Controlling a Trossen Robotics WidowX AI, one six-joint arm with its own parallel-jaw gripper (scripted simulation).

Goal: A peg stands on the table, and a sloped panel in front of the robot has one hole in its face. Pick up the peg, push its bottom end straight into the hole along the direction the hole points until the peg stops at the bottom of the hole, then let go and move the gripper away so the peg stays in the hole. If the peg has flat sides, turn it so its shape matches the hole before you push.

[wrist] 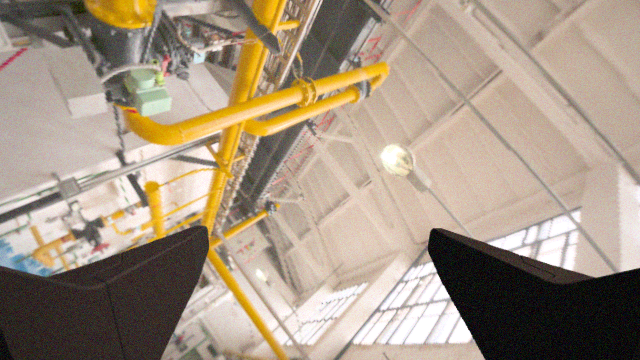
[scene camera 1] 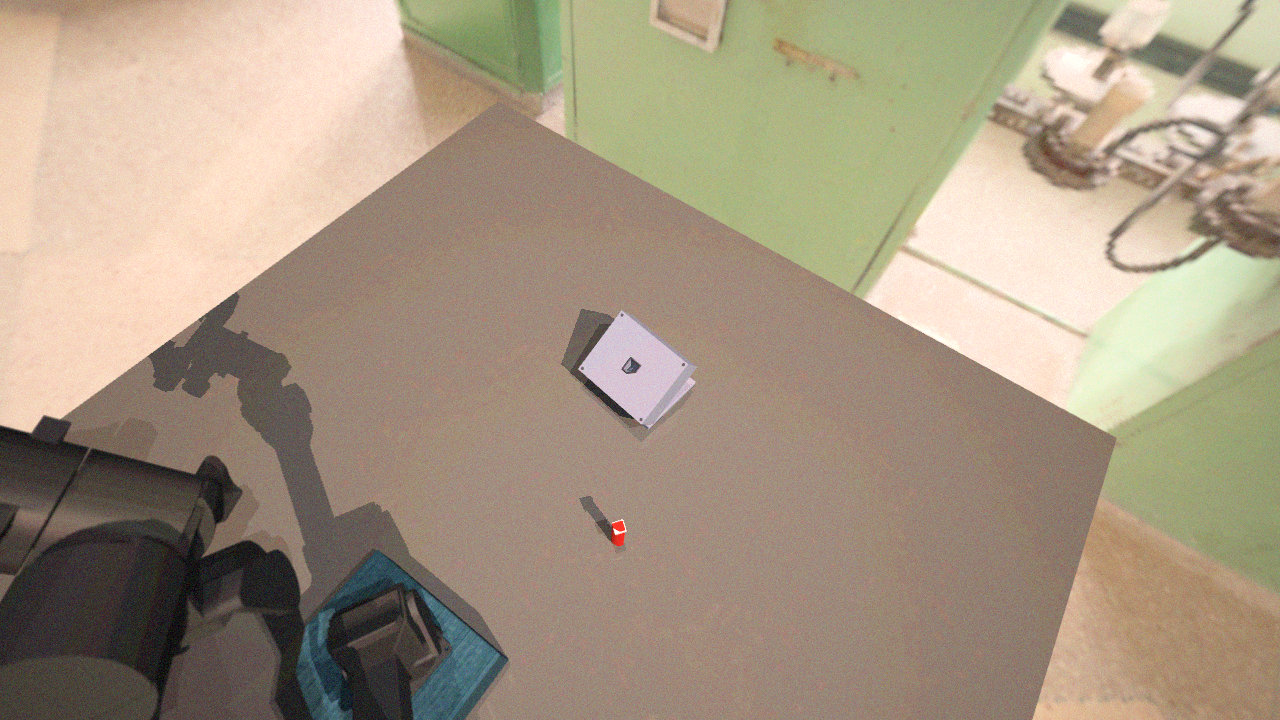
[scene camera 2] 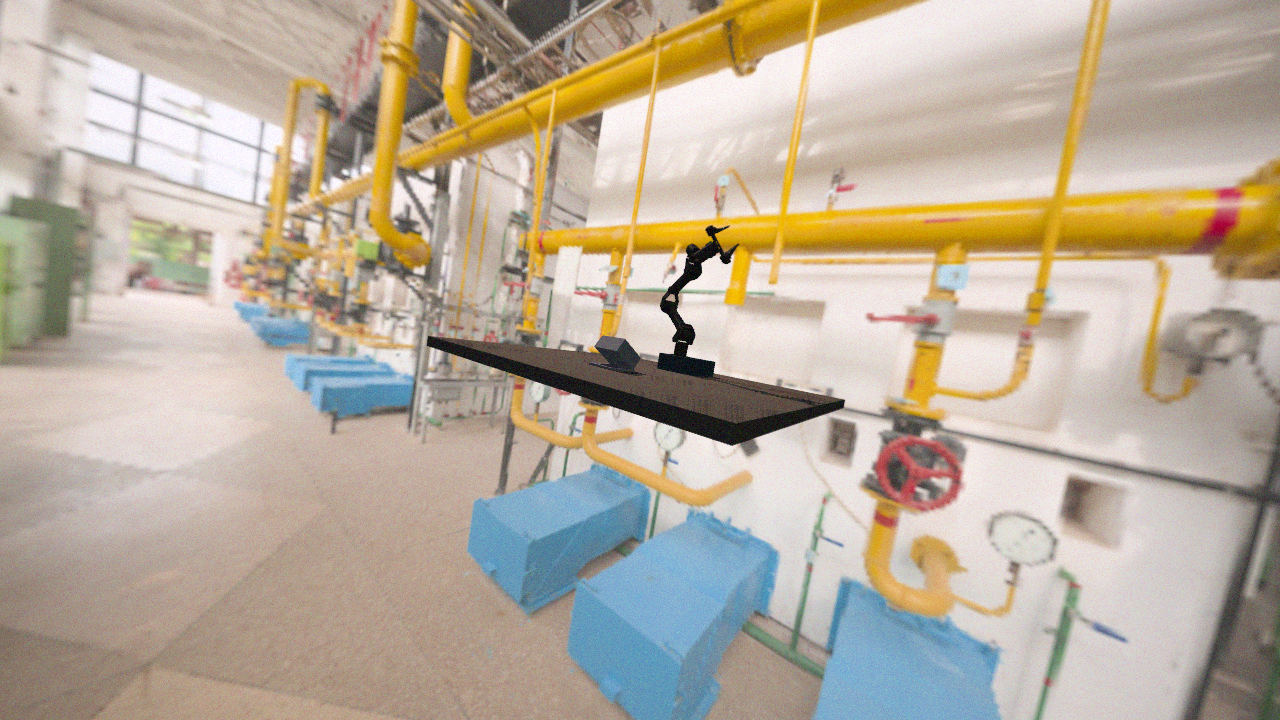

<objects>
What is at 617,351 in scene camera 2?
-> A sloped panel.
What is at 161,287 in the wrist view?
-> My gripper.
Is my gripper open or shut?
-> Open.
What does my gripper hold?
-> Nothing.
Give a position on a sloped panel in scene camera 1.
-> At 645,394
</objects>
